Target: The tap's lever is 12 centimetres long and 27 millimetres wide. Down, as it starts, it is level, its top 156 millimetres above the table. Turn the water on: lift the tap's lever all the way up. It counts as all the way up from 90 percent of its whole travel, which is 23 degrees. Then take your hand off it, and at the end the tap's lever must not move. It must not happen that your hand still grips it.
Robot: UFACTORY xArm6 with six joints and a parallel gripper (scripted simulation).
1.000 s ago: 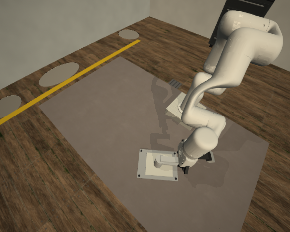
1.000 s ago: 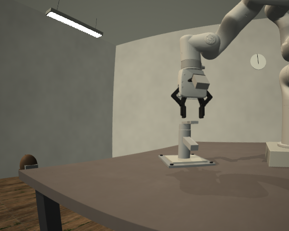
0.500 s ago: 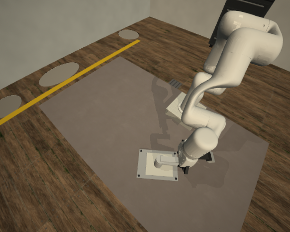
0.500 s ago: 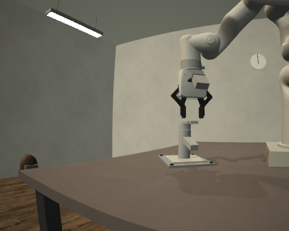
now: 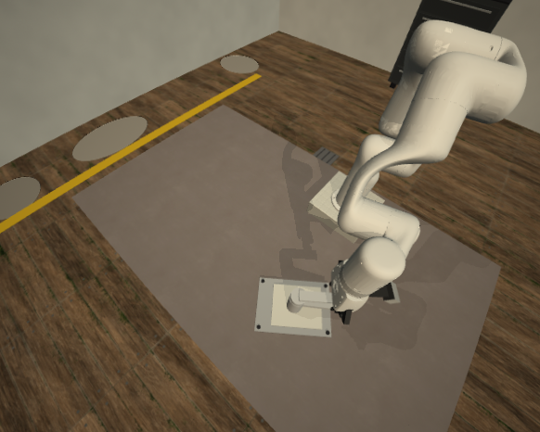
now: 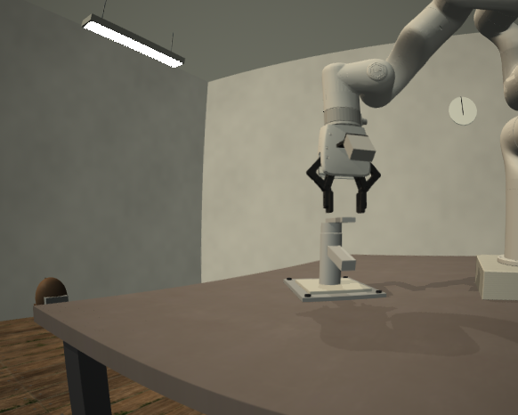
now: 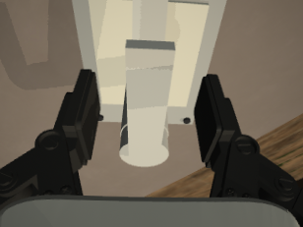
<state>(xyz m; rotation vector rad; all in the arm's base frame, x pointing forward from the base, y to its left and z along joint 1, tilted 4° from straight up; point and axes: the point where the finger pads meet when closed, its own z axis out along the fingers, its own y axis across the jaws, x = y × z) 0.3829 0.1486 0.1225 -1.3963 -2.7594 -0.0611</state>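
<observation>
Right now my hand is 50 mm to the left of the tap lever, 40 mm short of it and 40 mm above it. The rest, counted from my hand: base plate: 170 mm below, 80 mm to the right, 60 mm ahead.
</observation>
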